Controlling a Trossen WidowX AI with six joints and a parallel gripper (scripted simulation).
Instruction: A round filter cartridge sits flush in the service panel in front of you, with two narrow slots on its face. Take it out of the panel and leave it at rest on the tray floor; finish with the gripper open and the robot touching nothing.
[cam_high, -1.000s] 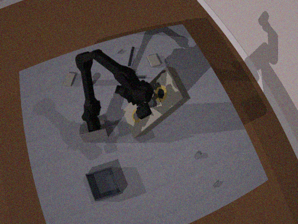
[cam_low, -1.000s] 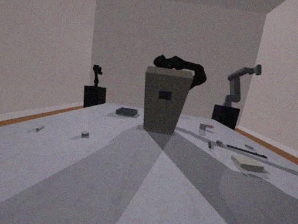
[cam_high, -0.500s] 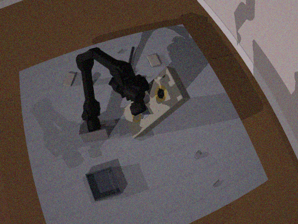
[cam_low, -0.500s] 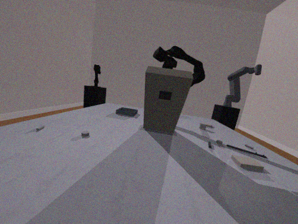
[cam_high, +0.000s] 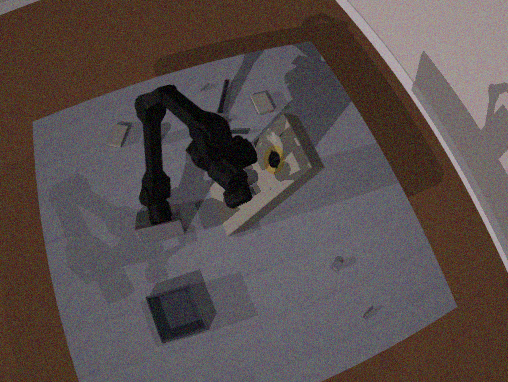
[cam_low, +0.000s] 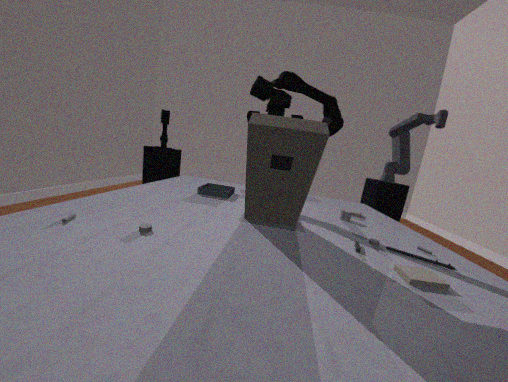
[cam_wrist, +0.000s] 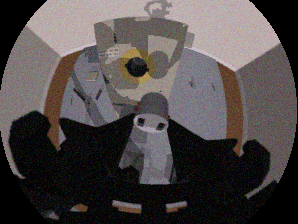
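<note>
Now: the dark square tray 300 mm behind my gripper tip, 260 mm below it and 250 mm to the right of it. From my gripper tip the other things lie so: round filter cartridge: right at my gripper tip; then tan service panel: 110 mm below, 70 mm ahead, 40 mm to the left.
</note>
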